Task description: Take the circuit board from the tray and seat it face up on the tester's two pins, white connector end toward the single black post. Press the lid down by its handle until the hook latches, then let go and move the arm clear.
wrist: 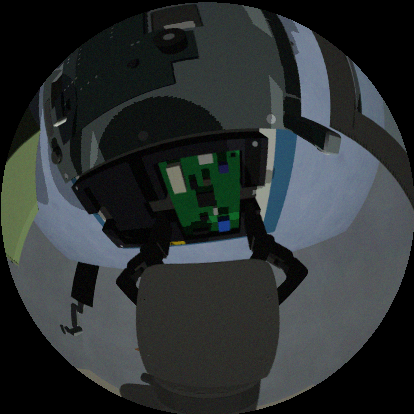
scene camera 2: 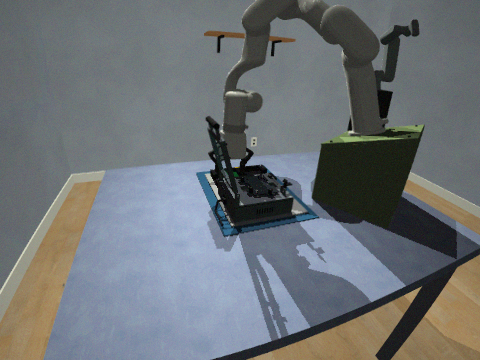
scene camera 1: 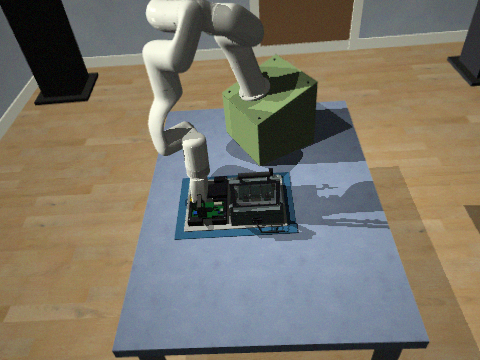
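Where they show: gripper, between the fingertips: (wrist: 205, 216) (scene camera 1: 203, 207); arm's base, origin of its link: (scene camera 2: 366, 132) (scene camera 1: 254, 89).
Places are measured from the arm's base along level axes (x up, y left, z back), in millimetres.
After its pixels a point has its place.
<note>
The green circuit board (scene camera 1: 216, 210) @(x -207, y -176, z -428 mm) (wrist: 187, 215) @(x -208, y -224, z -396 mm) lies face up in the black tray (scene camera 1: 207, 223) @(x -221, y -209, z -472 mm) (wrist: 115, 200) @(x -209, y -182, z -316 mm), its white connector (wrist: 176, 178) @(x -200, y -168, z -401 mm) showing at one end in the wrist view. My gripper (scene camera 1: 199, 209) @(x -198, y -220, z -417 mm) (scene camera 2: 230, 168) @(x -198, y -220, z -417 mm) (wrist: 205, 216) @(x -198, y -220, z -417 mm) is open and empty, pointing down with its fingers at opposite sides of the board. The dark tester (scene camera 1: 257, 217) @(x -185, y -38, z -496 mm) (scene camera 2: 265, 210) @(x -197, y 53, z -405 mm) (wrist: 230, 100) @(x -167, y -109, z -448 mm) stands beside the tray. Its lid (scene camera 2: 223, 160) @(x -50, y 6, z -517 mm) is raised, with the black handle (scene camera 1: 255, 175) @(x 45, y -37, z -542 mm) (scene camera 2: 212, 122) @(x 46, y -18, z -540 mm) at its top edge. I cannot clearly tell the two pins, the post or the hook apart.
Tray and tester stand on a blue-edged mat (scene camera 1: 179, 232) @(x -225, y -304, z -498 mm) (scene camera 2: 227, 232) @(x -226, y 79, z -528 mm) (wrist: 285, 175) @(x -225, y -202, z -523 mm) on the blue table (scene camera 1: 270, 290) @(x -227, y -21, z -746 mm) (scene camera 2: 150, 260) @(x -227, y 124, z -732 mm). The green pedestal (scene camera 1: 287, 131) @(x -113, y 110, z -135 mm) (scene camera 2: 360, 175) @(x -92, y 120, z -130 mm) (wrist: 20, 185) carries the arm base behind them. The raised lid stands close to the gripper in scene camera 2.
</note>
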